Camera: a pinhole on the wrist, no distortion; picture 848 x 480 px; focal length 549.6 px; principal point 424.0 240.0 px. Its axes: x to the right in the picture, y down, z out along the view. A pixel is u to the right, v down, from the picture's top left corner.
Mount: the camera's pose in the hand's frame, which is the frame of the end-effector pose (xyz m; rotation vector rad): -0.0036 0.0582 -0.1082 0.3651 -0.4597 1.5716
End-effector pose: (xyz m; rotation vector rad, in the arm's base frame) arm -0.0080 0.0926 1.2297 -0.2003 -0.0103 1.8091
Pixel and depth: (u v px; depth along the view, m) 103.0 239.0 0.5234
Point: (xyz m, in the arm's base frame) 0.4179 0.2171 1.4735
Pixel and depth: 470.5 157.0 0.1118
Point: -0.0194 0.0966 1.2219
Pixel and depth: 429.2 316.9 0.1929
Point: 0.0290 0.0693 1.2959
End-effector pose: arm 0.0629 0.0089 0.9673 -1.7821 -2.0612 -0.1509
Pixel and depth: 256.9 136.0 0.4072
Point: -0.2296 0.0848 0.8650
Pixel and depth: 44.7 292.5 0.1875
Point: -0.0752 -0.0428 0.9963
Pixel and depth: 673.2 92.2 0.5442
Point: -0.0603 0.2742 0.5547
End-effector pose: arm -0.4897 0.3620 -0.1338 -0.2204 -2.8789 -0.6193
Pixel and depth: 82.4 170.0 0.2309
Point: -0.5483 0.2105 -0.2193
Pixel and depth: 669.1 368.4 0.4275
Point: -0.4117 0.5008 -0.4726
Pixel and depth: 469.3 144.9 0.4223
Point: -0.6006 0.3747 -0.4210
